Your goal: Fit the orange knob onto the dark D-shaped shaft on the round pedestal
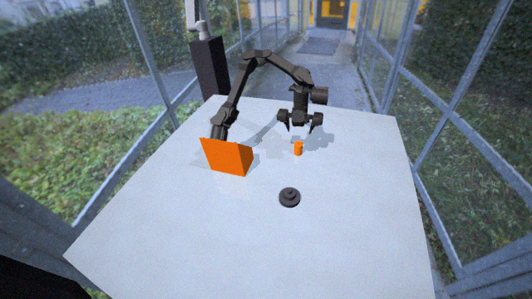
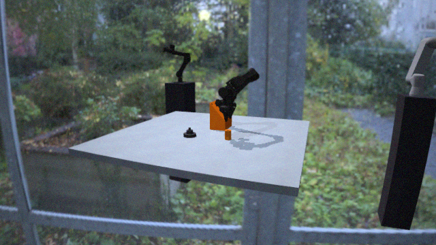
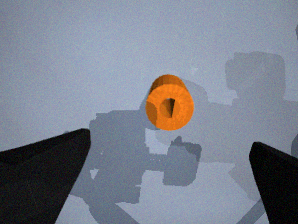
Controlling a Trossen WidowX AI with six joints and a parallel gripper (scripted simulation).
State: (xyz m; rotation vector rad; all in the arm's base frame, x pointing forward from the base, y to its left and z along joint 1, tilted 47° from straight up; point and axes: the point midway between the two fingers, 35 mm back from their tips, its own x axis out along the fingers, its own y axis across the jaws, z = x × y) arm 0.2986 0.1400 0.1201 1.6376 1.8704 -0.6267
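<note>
My gripper tip is now 90 mm above the orange knob. Also, from my gripper tip: pedestal: 260 mm to the right, 90 mm below, 40 mm ahead.
</note>
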